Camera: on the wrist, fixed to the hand. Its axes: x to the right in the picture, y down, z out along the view.
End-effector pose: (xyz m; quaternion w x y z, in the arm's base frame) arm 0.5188 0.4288 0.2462 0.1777 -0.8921 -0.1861 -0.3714
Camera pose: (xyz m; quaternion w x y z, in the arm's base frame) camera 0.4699 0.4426 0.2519 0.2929 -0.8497 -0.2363 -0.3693
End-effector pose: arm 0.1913 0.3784 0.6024 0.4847 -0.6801 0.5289 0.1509
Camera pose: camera 0.2041 0.3700 0.6511 0.5559 -0.6205 0.5501 0.0586
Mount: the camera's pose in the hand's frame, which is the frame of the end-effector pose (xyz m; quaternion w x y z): -0.0251 -0.0357 -0.0266 0.9912 0.1293 0.0264 -0.0095
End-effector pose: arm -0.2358 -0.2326 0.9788 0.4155 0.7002 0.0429 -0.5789
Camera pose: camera -0.2427 -0.1820 0.9806 0.3147 0.7627 -0.0147 -0.5649
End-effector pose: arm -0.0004 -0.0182 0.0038 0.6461 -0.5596 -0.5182 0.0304
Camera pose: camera -0.0126 -0.0654 0.0191 0.7267 -0.4670 -0.4980 0.0762
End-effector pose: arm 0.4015 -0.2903 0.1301 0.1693 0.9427 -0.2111 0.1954
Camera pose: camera 0.3892 -0.2408 0.1337 0.0533 0.9531 -0.1705 0.2442
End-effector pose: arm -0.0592 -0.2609 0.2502 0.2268 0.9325 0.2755 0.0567
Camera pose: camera -0.1039 -0.2374 0.2582 0.0975 0.9495 0.2952 0.0430
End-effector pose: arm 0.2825 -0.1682 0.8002 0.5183 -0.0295 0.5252 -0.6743
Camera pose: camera 0.2547 -0.1350 0.8274 0.4973 0.0506 0.4468 -0.7420
